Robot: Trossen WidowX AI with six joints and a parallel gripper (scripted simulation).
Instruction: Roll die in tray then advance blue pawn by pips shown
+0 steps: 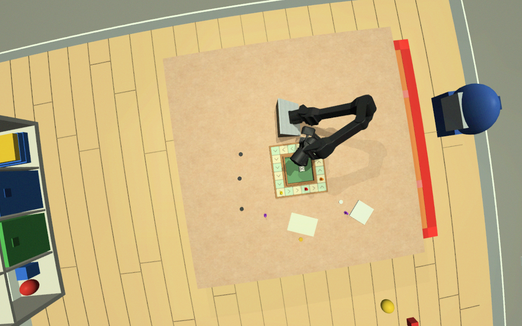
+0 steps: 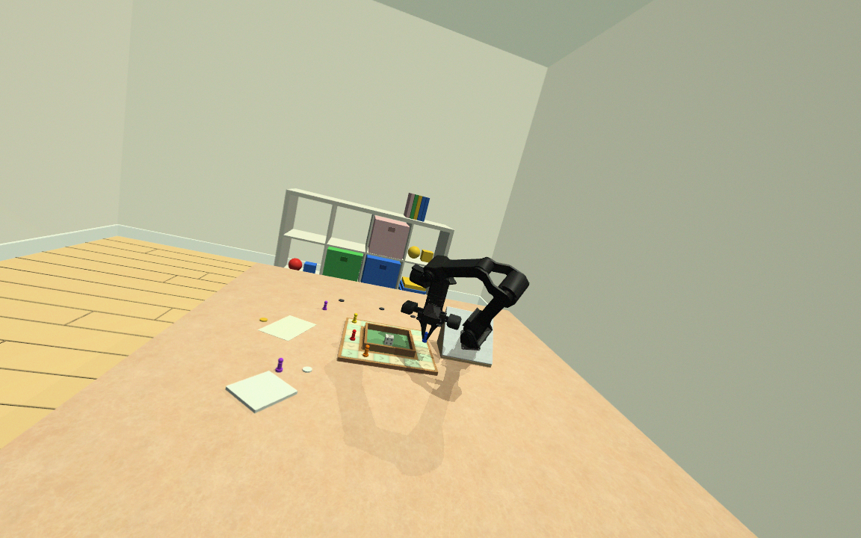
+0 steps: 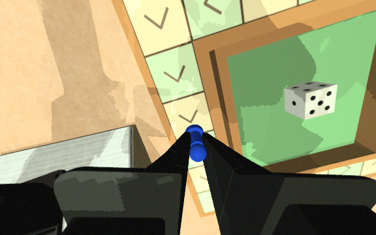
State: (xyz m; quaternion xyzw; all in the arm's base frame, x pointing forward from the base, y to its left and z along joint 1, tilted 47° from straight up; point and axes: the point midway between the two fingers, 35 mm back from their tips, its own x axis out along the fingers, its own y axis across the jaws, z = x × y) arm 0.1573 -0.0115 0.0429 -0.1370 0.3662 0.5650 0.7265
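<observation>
Right now the white die is 11 cm ahead of my gripper tip, 3 cm below it and 1 cm to the right of it. Also, from my gripper tip: green tray: 11 cm ahead, 4 cm below, 2 cm to the right; then orange pawn: 18 cm ahead, 9 cm to the left, 2 cm below; then blue pawn: 1 cm above.
</observation>
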